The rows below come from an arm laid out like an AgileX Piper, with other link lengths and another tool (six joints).
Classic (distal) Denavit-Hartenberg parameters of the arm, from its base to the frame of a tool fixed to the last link. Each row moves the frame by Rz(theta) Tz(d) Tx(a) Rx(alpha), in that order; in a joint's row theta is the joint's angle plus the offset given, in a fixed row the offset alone. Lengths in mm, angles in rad.
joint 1: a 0; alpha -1.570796; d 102.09; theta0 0
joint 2: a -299.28; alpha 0; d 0; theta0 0.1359
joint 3: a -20.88; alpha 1.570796; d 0; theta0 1.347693
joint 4: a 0; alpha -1.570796; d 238.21; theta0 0
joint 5: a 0; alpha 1.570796; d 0; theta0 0
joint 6: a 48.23; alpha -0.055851; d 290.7; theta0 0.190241
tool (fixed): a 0; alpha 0; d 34.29; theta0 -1.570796
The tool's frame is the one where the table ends.
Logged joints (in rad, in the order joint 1, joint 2, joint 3, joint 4, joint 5, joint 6), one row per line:
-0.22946 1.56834 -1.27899 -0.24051 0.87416 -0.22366
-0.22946 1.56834 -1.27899 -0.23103 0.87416 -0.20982
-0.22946 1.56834 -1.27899 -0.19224 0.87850 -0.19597
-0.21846 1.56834 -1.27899 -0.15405 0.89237 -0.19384
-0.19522 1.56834 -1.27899 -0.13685 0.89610 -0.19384
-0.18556 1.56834 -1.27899 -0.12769 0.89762 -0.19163
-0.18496 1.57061 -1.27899 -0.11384 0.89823 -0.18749
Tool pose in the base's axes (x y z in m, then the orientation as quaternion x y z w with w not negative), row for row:
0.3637 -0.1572 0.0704 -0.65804 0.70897 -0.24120 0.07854
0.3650 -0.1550 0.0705 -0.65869 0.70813 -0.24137 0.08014
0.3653 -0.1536 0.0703 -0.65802 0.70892 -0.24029 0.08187
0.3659 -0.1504 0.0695 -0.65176 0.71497 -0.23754 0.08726
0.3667 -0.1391 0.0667 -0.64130 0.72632 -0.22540 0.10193
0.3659 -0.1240 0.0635 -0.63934 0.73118 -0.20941 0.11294
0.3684 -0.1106 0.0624 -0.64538 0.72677 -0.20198 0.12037
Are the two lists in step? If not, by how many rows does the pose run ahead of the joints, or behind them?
The pose runs 2 rows behind the joints: the pose in row i belongs to the joints in row i - 2.
